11 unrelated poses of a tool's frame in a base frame.
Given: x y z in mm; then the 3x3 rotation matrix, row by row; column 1 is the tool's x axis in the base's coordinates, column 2 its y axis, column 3 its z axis. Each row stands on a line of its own.
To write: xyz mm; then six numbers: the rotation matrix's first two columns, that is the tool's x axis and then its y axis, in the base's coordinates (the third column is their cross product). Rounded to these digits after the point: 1 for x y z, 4 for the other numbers.
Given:
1:
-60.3, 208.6, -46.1
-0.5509, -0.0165, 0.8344
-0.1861, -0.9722, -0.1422
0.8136, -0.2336, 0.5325
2:
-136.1, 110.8, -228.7
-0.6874, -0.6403, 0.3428
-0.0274, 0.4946, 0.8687
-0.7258, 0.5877, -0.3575
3:
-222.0, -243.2, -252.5
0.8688, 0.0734, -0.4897
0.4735, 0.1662, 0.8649
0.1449, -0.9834, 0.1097
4:
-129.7, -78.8, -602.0
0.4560, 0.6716, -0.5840
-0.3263, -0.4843, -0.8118
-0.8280, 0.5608, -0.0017
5:
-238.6, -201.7, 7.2
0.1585, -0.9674, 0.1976
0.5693, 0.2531, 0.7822
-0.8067, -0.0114, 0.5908
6:
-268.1, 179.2, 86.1
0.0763, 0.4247, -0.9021
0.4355, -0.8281, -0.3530
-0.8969, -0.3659, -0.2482
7:
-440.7, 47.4, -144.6
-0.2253, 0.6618, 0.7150
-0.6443, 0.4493, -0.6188
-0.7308, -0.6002, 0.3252
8:
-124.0, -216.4, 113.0
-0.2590, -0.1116, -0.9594
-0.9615, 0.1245, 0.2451
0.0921, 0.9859, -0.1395
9:
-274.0, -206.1, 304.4
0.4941, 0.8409, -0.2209
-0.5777, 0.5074, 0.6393
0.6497, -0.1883, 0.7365
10:
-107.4, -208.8, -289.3
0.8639, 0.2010, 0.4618
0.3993, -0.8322, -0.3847
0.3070, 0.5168, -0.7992
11:
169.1, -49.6, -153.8
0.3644, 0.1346, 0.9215
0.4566, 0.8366, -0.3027
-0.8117, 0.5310, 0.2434
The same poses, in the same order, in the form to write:
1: -60.3, 208.6, -46.1, -0.5509, -0.1861, 0.8136, -0.0165, -0.9722, -0.2336
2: -136.1, 110.8, -228.7, -0.6874, -0.0274, -0.7258, -0.6403, 0.4946, 0.5877
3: -222.0, -243.2, -252.5, 0.8688, 0.4735, 0.1449, 0.0734, 0.1662, -0.9834
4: -129.7, -78.8, -602.0, 0.4560, -0.3263, -0.8280, 0.6716, -0.4843, 0.5608
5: -238.6, -201.7, 7.2, 0.1585, 0.5693, -0.8067, -0.9674, 0.2531, -0.0114
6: -268.1, 179.2, 86.1, 0.0763, 0.4355, -0.8969, 0.4247, -0.8281, -0.3659
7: -440.7, 47.4, -144.6, -0.2253, -0.6443, -0.7308, 0.6618, 0.4493, -0.6002
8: -124.0, -216.4, 113.0, -0.2590, -0.9615, 0.0921, -0.1116, 0.1245, 0.9859
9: -274.0, -206.1, 304.4, 0.4941, -0.5777, 0.6497, 0.8409, 0.5074, -0.1883
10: -107.4, -208.8, -289.3, 0.8639, 0.3993, 0.3070, 0.2010, -0.8322, 0.5168
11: 169.1, -49.6, -153.8, 0.3644, 0.4566, -0.8117, 0.1346, 0.8366, 0.5310
